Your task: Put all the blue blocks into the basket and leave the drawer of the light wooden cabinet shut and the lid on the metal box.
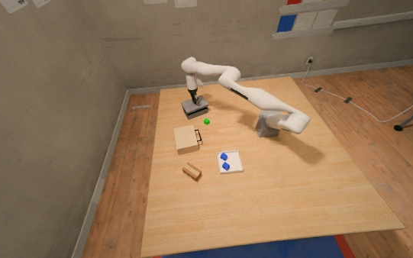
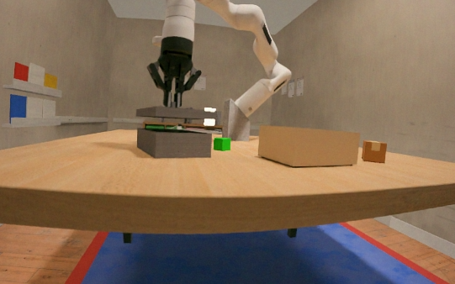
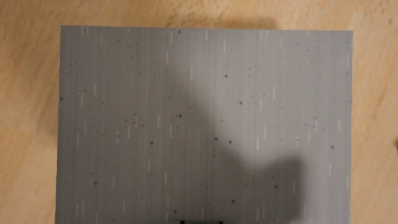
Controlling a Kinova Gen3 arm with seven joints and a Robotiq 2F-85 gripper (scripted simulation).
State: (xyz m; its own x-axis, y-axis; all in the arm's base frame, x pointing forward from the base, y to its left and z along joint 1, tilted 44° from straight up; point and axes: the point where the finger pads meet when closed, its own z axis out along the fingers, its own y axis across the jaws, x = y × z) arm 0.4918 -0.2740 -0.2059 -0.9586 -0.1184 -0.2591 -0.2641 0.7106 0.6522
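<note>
My gripper is now 3 cm above the grey lid. The rest, counted from my hand: metal box (9 cm below); then green block (7 cm behind, 15 cm to the left, 10 cm below); then drawer (9 cm ahead, 29 cm to the left, 9 cm below).
</note>
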